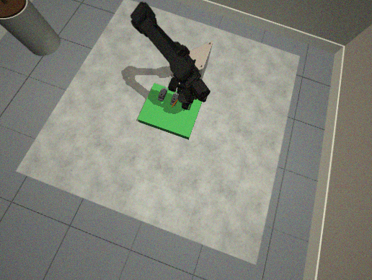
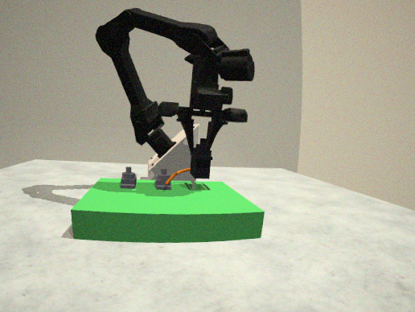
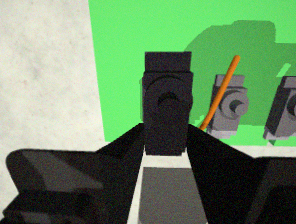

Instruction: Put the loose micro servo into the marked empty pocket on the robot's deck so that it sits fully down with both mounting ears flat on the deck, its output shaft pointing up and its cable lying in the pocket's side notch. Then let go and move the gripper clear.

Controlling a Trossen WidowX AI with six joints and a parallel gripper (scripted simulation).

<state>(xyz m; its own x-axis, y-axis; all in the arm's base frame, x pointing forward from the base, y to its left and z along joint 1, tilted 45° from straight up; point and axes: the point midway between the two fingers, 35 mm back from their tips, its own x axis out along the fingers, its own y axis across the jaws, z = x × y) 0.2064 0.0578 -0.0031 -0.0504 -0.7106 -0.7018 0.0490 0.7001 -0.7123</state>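
Right now my gripper tip is 10 cm above the green deck, 9 cm short of it and 8 cm to the left of it.
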